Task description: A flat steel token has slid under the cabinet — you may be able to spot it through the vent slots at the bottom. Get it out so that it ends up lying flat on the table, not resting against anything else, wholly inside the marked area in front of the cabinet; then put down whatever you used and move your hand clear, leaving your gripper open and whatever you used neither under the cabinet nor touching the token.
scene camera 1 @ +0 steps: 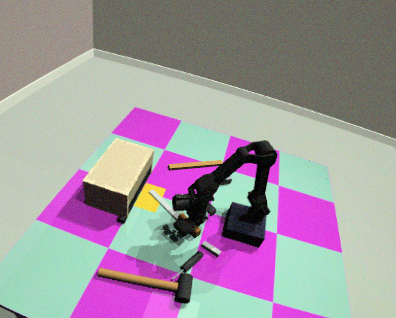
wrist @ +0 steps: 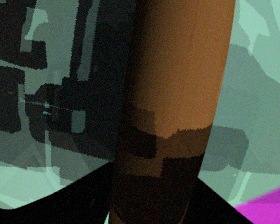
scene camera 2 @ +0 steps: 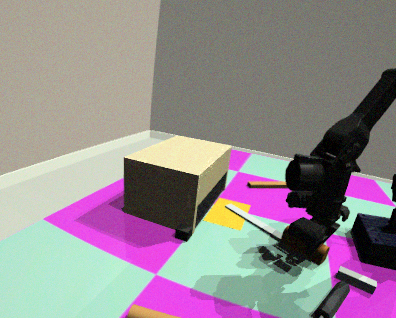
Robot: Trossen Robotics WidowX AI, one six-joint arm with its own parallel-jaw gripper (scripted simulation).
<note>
In view: the gripper (scene camera 2: 311,252) and a beige cabinet (scene camera 2: 173,183).
The gripper also shows in the wrist view (wrist: 150,177). The beige cabinet shows as well in scene camera 1 (scene camera 1: 115,182).
</note>
